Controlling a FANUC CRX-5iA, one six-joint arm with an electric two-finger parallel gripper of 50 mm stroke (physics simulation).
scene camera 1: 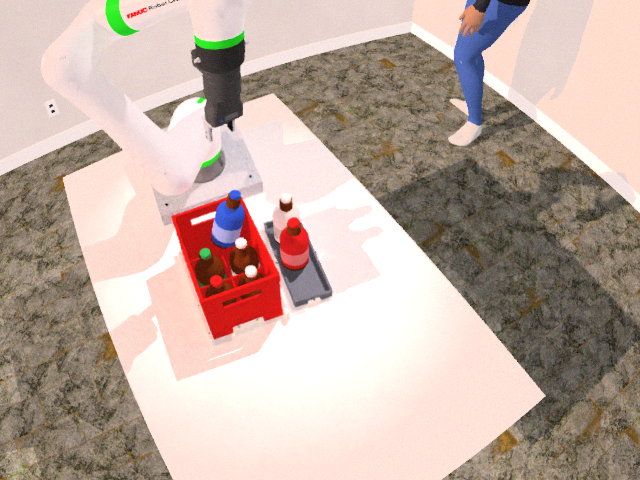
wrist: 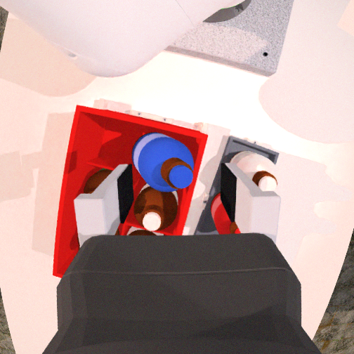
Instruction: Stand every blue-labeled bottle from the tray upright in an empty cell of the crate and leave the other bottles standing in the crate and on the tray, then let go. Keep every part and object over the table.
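Frame: origin at the arm's base, x left, y back, z up, level; millimetres.
Seen in the pictures: gripper, fingertip midpoint: (scene camera 1: 220,134).
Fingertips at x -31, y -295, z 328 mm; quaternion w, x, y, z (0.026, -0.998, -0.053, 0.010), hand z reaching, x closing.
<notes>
A point is followed by its place in that frame.
A blue-labeled bottle (scene camera 1: 228,222) @[z 105, x -64, y -351 mm] (wrist: 155,155) stands in the crate's rear cell on the tray side, with its blue cap up. It appears to lean toward the tray side; its bottom contact is hidden. The red crate (scene camera 1: 263,302) @[z 12, x -79, y -538 mm] (wrist: 70,200) also holds several brown bottles, including a green-capped one (scene camera 1: 209,268) @[z 50, x -153, y -409 mm] and a white-capped one (scene camera 1: 244,259) @[z 48, x -67, y -429 mm] (wrist: 156,202). A white bottle (scene camera 1: 283,222) @[z 27, x 80, y -363 mm] (wrist: 249,162) and a red bottle (scene camera 1: 294,248) @[z 24, x 61, y -449 mm] (wrist: 220,215) stand on the grey tray (scene camera 1: 310,284) @[z -69, x 71, y -508 mm]. My gripper (scene camera 1: 220,131) @[z 328, x -31, y -295 mm] (wrist: 176,181) is open and empty, above and apart from the bottles.
The robot's grey base plate (scene camera 1: 248,178) @[z -23, x 100, y -120 mm] (wrist: 245,50) lies behind the crate. The tray stands close beside the crate. The white table's (scene camera 1: 361,361) @[z -74, x 55, y -758 mm] long right edge runs beyond the tray. A person in blue trousers (scene camera 1: 471,67) stands off the table.
</notes>
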